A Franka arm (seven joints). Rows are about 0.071 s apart.
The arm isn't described. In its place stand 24 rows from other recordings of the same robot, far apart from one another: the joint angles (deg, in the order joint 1, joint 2, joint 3, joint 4, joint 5, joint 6, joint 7), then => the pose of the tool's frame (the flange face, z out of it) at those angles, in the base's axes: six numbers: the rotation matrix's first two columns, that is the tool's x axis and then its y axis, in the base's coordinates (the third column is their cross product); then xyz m.
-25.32, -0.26, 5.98, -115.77, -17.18, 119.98, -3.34 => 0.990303, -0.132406, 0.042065, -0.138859, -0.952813, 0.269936, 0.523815, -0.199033, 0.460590
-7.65, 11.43, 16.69, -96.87, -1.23, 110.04, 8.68 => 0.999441, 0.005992, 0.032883, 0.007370, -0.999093, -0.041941, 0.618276, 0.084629, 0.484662
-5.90, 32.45, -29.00, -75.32, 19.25, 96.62, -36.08 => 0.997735, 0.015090, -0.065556, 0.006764, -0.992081, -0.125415, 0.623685, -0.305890, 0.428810
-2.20, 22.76, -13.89, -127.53, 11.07, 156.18, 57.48 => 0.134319, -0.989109, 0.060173, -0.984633, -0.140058, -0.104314, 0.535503, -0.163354, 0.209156
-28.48, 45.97, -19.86, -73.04, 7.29, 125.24, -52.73 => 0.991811, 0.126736, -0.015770, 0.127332, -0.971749, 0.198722, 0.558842, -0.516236, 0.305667
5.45, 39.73, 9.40, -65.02, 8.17, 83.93, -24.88 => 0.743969, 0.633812, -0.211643, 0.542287, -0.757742, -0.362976, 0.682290, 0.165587, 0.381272
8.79, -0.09, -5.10, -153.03, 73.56, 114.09, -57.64 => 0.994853, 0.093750, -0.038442, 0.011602, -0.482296, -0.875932, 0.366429, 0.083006, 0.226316
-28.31, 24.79, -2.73, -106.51, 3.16, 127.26, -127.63 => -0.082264, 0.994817, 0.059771, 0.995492, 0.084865, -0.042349, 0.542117, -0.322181, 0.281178
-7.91, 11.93, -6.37, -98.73, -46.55, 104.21, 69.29 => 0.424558, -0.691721, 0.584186, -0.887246, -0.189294, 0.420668, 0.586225, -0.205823, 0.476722
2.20, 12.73, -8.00, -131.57, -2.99, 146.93, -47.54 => 0.714241, 0.699758, -0.014088, 0.698604, -0.711549, 0.075170, 0.531439, -0.053681, 0.257622
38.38, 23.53, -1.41, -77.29, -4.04, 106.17, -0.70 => 0.774221, 0.626266, 0.091501, 0.621142, -0.779592, 0.080122, 0.554407, 0.414254, 0.500721
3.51, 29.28, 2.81, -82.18, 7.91, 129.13, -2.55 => 0.951809, 0.049154, 0.302727, 0.094954, -0.985802, -0.138483, 0.726341, 0.077310, 0.430012
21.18, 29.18, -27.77, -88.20, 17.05, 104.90, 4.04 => 0.957286, -0.242272, -0.157822, -0.250120, -0.967698, -0.031623, 0.668793, -0.007521, 0.372111
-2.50, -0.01, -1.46, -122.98, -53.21, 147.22, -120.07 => -0.727782, 0.231733, -0.645471, 0.471837, 0.852215, -0.226049, 0.569704, -0.026550, 0.442437
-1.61, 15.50, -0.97, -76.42, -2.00, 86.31, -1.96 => 0.995010, -0.012701, -0.098960, -0.009172, -0.999308, 0.036037, 0.626862, -0.030714, 0.570065
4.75, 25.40, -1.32, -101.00, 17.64, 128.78, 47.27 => 0.584524, -0.795681, -0.158821, -0.809884, -0.560294, -0.173662, 0.659465, 0.049456, 0.319399
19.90, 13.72, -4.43, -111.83, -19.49, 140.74, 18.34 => 0.929664, 0.211841, 0.301410, 0.154028, -0.966704, 0.204352, 0.604970, 0.169990, 0.384474
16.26, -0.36, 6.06, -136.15, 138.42, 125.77, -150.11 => 0.030532, -0.026138, 0.999192, 0.817587, -0.574413, -0.040009, 0.471911, 0.219132, 0.354200
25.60, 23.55, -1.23, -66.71, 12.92, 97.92, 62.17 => 0.783802, -0.607344, -0.129567, -0.620123, -0.754305, -0.215571, 0.616374, 0.305909, 0.578405
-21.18, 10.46, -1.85, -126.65, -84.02, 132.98, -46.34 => 0.074758, 0.553396, -0.829556, 0.993114, 0.033931, 0.112133, 0.501276, -0.232729, 0.301826
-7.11, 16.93, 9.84, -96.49, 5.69, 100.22, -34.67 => 0.800242, 0.590284, -0.105720, 0.554584, -0.795547, -0.244011, 0.616495, 0.029786, 0.413371
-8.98, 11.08, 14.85, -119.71, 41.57, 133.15, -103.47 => 0.131967, 0.823937, 0.551102, 0.984621, -0.173168, 0.023121, 0.577650, 0.068120, 0.343218
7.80, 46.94, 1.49, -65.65, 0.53, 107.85, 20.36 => 0.975557, -0.201818, -0.086943, -0.202337, -0.979312, 0.002892, 0.743220, 0.116559, 0.303381
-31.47, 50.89, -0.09, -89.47, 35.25, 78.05, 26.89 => 0.066159, -0.350192, -0.934339, -0.937367, -0.342764, 0.062094, 0.522173, -0.237424, 0.111895
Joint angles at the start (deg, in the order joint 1, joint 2, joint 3, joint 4, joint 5, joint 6, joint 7):
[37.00, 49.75, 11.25, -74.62, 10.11, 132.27, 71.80]
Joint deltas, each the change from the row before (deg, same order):
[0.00, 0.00, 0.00, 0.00, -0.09, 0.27, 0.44]
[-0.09, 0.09, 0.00, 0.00, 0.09, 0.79, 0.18]
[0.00, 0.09, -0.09, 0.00, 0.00, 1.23, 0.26]
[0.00, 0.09, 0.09, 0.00, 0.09, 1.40, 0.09]
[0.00, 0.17, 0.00, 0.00, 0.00, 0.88, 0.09]
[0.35, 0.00, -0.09, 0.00, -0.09, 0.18, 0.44]
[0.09, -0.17, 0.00, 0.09, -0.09, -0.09, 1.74]
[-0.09, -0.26, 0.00, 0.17, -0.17, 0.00, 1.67]
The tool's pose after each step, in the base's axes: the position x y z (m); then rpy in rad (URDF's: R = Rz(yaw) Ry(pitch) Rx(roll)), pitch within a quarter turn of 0, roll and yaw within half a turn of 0. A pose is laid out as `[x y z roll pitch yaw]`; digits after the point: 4 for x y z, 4 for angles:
[0.5327 0.5443 0.2412 -2.9275 0.2403 -0.5819]
[0.5347 0.5439 0.2414 -2.9167 0.2387 -0.5887]
[0.5371 0.5439 0.2422 -2.8996 0.2329 -0.5963]
[0.5386 0.5453 0.2436 -2.8780 0.2292 -0.5998]
[0.5397 0.5456 0.2429 -2.8669 0.2262 -0.6032]
[0.5373 0.5483 0.2431 -2.8661 0.2249 -0.6052]
[0.5369 0.5494 0.2459 -2.8700 0.2311 -0.6319]
[0.5387 0.5491 0.2507 -2.8694 0.2348 -0.6594]

